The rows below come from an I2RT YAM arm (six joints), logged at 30 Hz.
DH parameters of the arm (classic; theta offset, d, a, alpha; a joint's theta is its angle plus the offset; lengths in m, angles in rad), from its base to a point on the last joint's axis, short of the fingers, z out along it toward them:
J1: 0 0.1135 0.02 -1.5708
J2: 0 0 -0.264 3.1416
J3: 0.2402 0 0.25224 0
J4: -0.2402 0 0.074 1.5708
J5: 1.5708 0 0 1.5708
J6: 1.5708 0.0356 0 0
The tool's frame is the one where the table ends.
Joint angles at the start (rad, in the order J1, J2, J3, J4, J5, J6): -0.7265, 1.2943, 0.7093, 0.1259, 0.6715, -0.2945
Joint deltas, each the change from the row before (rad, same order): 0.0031, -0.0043, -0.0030, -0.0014, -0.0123, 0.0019; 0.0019, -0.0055, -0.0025, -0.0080, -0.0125, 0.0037; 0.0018, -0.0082, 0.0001, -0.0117, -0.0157, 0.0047; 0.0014, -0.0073, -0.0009, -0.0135, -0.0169, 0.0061; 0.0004, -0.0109, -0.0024, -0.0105, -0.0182, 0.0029; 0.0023, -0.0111, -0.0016, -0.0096, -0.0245, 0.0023; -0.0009, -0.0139, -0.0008, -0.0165, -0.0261, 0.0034; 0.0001, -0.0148, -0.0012, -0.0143, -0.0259, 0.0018; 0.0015, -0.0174, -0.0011, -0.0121, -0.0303, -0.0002
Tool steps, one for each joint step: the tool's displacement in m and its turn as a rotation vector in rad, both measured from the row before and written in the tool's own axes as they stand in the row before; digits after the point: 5 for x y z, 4 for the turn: 0.00023, 0.00069, -0.00118, -0.0142, -0.0051, 0.0008; 0.00064, 0.00037, -0.00121, -0.0146, -0.0008, 0.0000; -0.00021, -0.00021, -0.00175, -0.0172, -0.0027, 0.0020; 0.00045, 0.00010, -0.00151, -0.0189, 0.0002, 0.0014; 0.00028, -0.00057, -0.00200, -0.0183, -0.0036, 0.0016; -0.00028, -0.00004, -0.00235, -0.0254, -0.0077, 0.0014; 0.00003, -0.00099, -0.00251, -0.0252, -0.0038, 0.0020; -0.00020, -0.00085, -0.00285, -0.0252, -0.0063, 0.0014; -0.00088, -0.00077, -0.00359, -0.0294, -0.0122, 0.0012
